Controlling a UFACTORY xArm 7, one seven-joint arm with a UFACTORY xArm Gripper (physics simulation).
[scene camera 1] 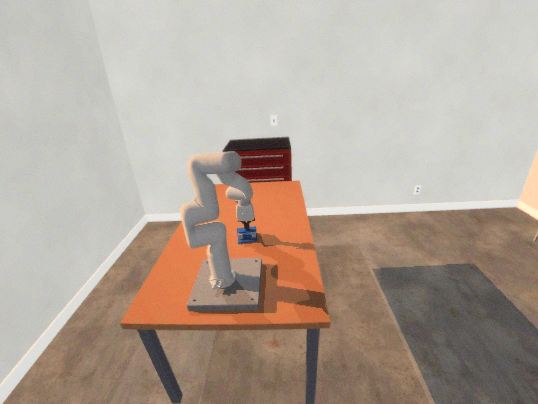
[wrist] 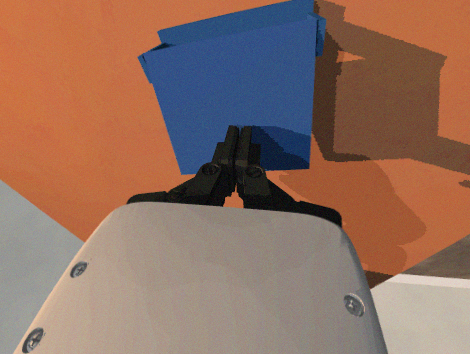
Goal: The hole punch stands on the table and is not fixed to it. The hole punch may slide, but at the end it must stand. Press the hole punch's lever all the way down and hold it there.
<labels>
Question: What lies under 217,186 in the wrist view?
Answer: The gripper.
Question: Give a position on a broad flat blue lever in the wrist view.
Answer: At 264,78
</labels>
